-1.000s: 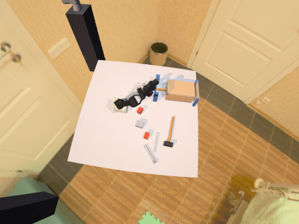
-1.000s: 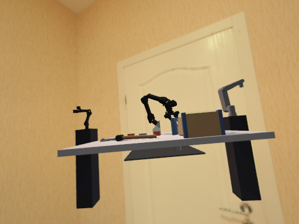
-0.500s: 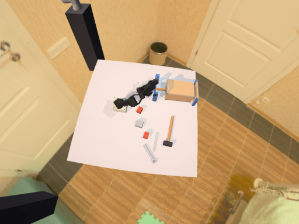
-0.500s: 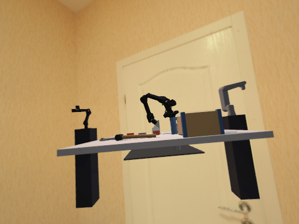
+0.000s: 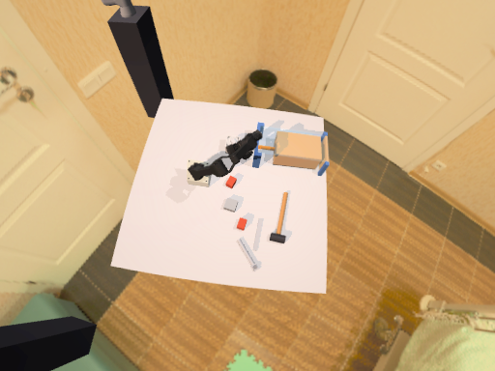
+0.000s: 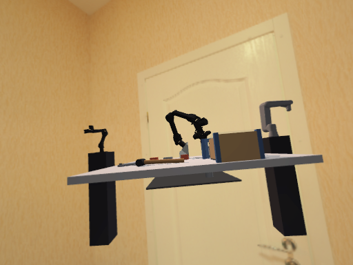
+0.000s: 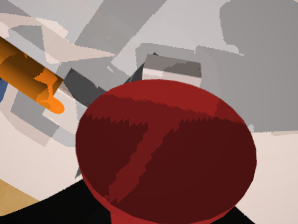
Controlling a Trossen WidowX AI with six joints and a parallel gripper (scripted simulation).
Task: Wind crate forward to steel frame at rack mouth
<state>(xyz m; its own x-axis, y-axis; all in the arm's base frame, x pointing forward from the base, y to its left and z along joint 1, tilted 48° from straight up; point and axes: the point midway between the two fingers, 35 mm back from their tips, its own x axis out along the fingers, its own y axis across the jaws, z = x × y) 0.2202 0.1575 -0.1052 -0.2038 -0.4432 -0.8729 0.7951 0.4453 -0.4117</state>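
My gripper tip is now 11 cm short of the blue frame, 8 cm to the right of it and 3 cm above it. From my gripper tip the other things lie so: red knob 1 cm to the right, 1 cm ahead; then winch handle 3 cm below, 2 cm to the left, 1 cm behind; then white winch 10 cm below, 7 cm behind, 6 cm to the left.
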